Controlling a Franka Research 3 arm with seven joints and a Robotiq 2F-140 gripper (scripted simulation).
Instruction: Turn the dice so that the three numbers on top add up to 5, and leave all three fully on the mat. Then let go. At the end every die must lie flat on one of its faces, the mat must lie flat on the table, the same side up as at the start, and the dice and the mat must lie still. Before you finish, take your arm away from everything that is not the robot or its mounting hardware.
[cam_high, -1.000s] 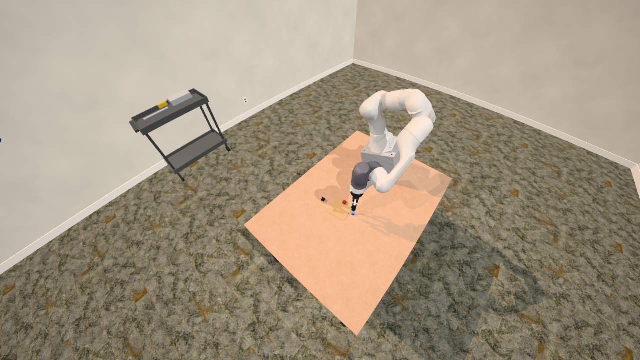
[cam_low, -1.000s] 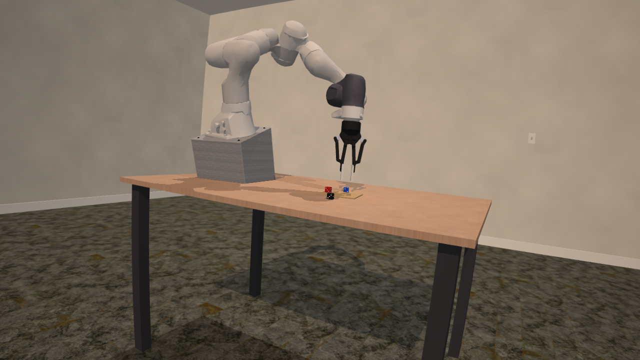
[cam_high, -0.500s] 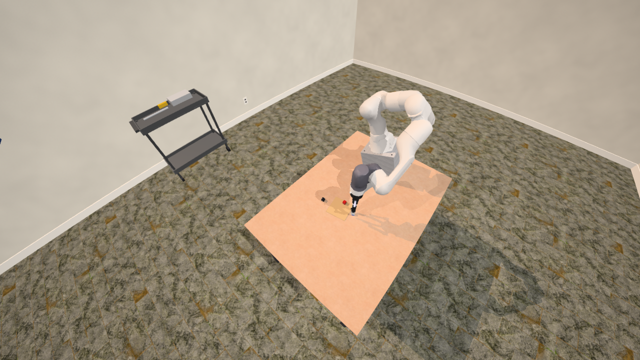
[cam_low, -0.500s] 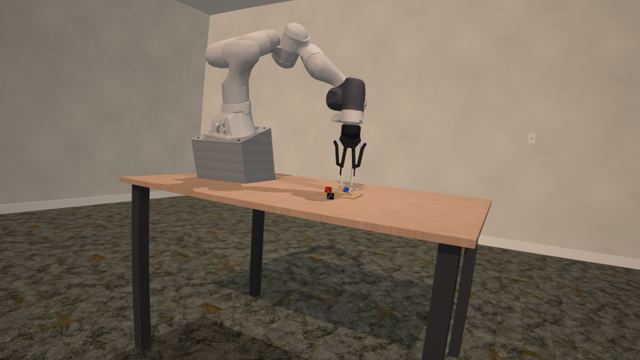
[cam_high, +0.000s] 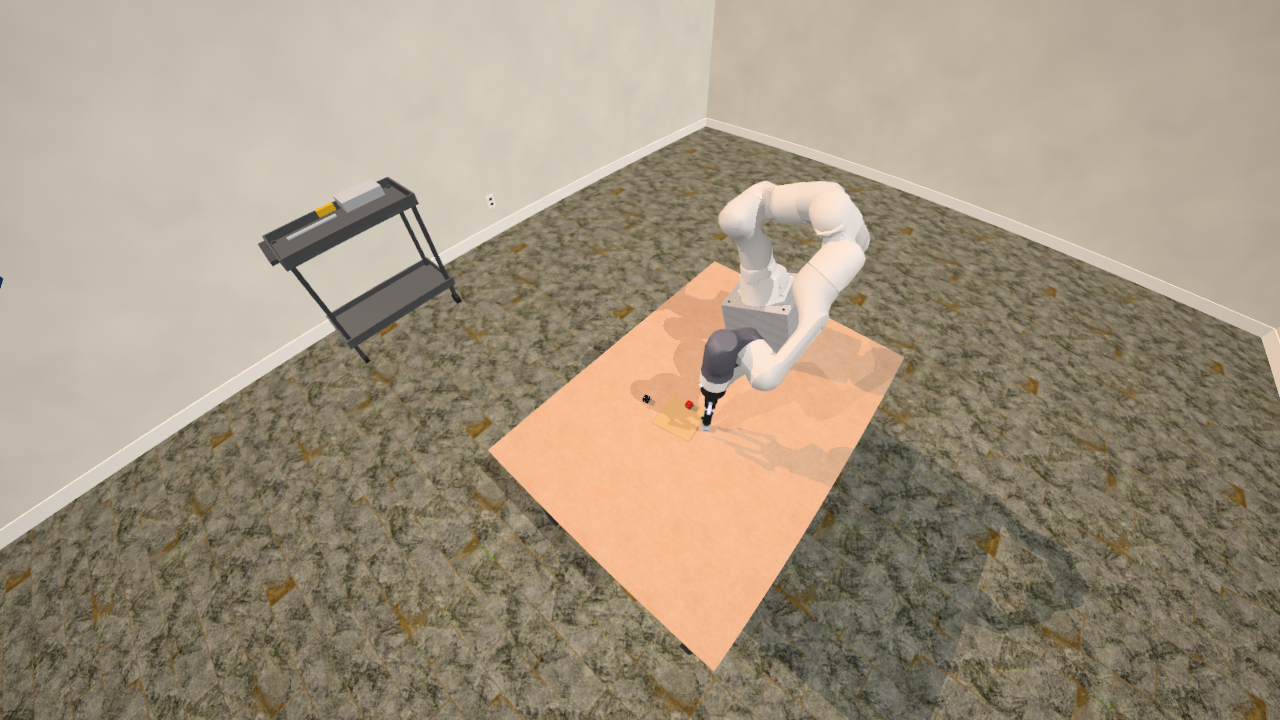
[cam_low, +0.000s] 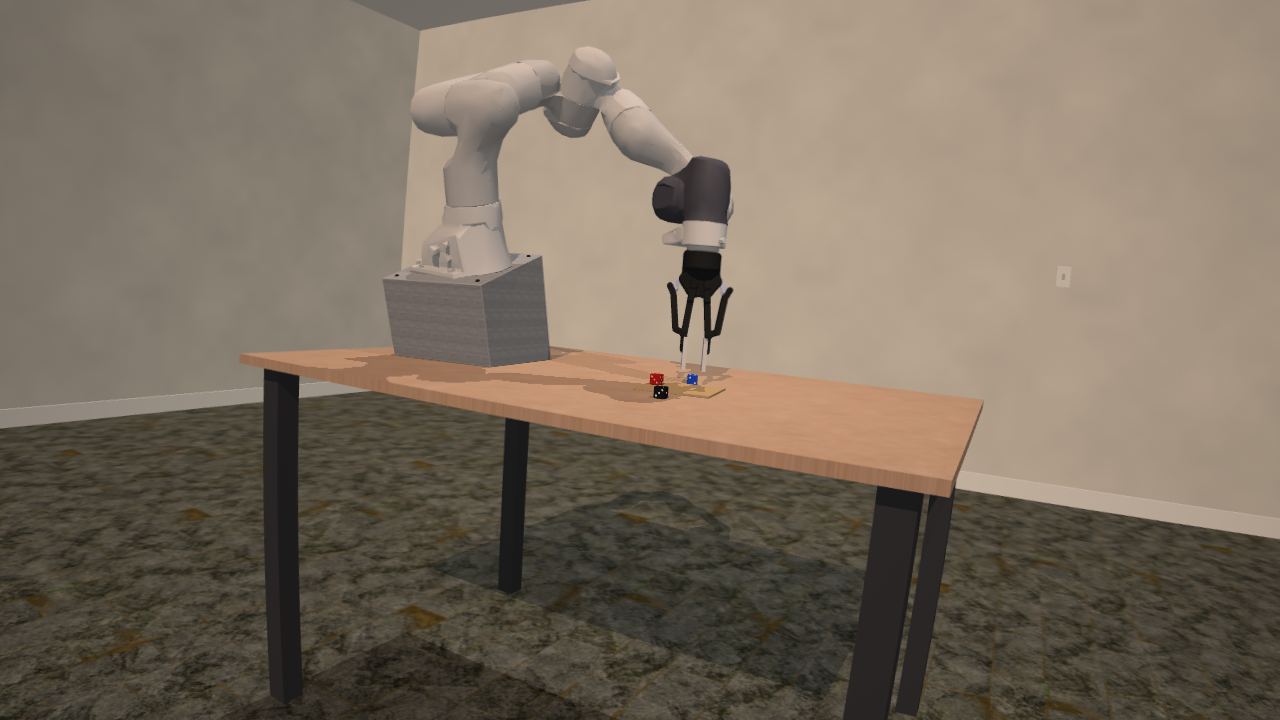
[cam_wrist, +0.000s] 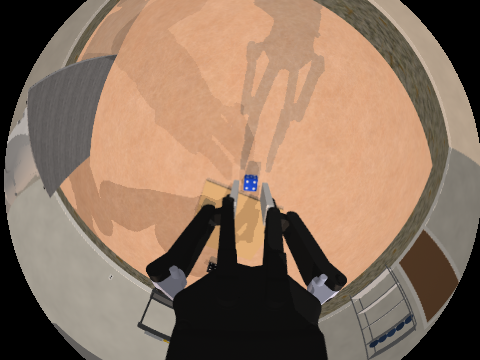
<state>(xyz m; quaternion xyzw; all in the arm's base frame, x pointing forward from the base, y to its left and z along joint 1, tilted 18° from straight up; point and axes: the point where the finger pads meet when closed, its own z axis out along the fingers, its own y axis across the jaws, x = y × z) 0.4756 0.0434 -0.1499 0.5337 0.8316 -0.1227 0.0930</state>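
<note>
The blue die lies 5 cm below my hand. Also, from my hand: black die 22 cm to the right, 5 cm below, 3 cm ahead; tan mat 9 cm to the right, 6 cm below, 1 cm ahead; red die 9 cm to the right, 5 cm below, 4 cm behind.
</note>
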